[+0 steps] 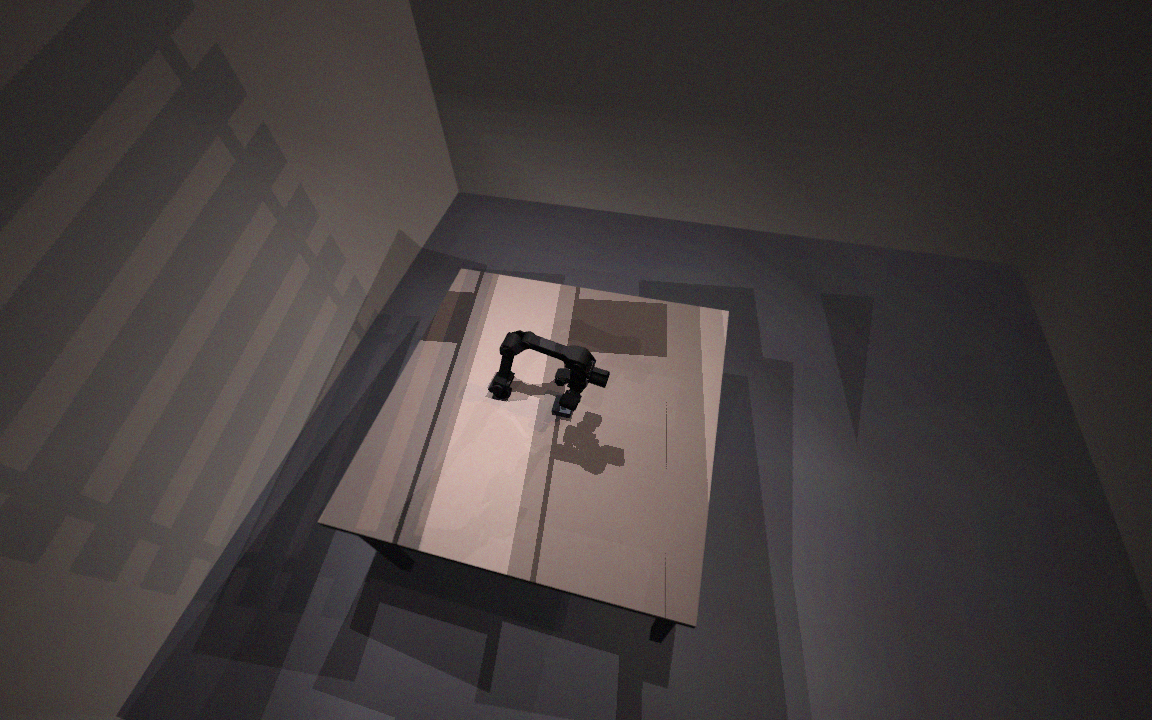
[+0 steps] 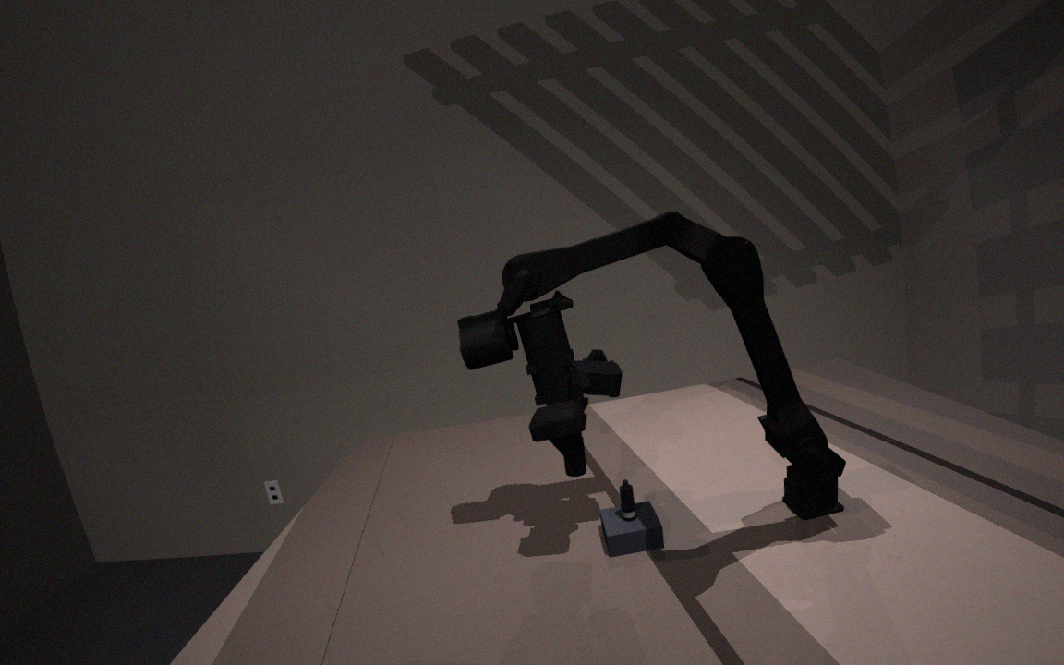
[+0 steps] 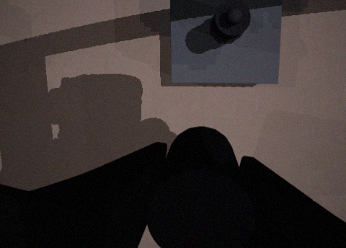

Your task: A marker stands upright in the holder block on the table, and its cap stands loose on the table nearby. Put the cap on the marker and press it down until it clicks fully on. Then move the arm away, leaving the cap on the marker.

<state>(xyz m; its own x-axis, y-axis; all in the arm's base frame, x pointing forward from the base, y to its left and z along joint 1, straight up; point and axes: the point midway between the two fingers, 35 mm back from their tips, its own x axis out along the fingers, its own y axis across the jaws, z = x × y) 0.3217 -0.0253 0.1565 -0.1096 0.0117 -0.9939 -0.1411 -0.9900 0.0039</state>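
Now: the grey holder block 110 mm below my gripper tip, 60 mm behind it and 10 mm to the left of it. From my gripper tip the other things lie so: dark cap: 10 mm above.
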